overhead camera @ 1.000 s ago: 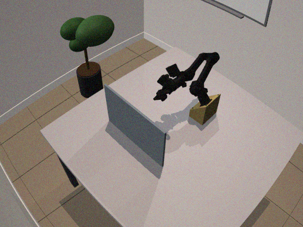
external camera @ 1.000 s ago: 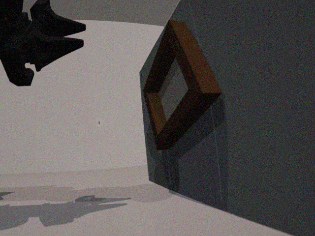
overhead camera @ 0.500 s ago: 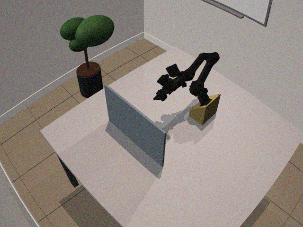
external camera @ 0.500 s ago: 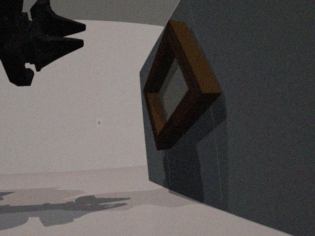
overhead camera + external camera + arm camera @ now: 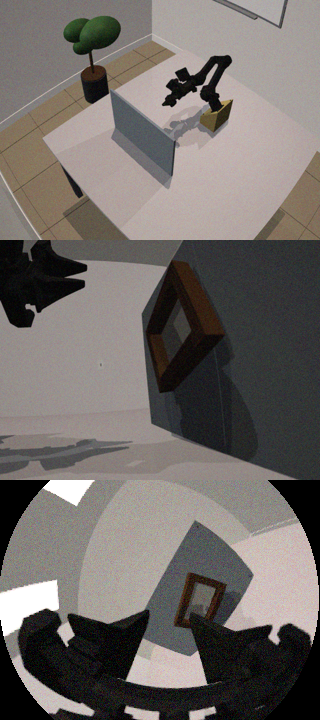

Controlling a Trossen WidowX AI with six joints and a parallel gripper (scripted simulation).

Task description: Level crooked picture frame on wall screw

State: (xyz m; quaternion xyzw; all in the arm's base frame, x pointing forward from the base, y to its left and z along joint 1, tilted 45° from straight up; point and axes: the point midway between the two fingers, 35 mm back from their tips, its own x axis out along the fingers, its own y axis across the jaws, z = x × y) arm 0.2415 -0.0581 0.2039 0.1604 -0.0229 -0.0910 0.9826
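My gripper tip is 13 cm short of the brown wooden picture frame, 11 cm above it and 4 cm to the left of it. Round my gripper tip: dark grey wall panel: 14 cm ahead, 12 cm below, 3 cm to the right.
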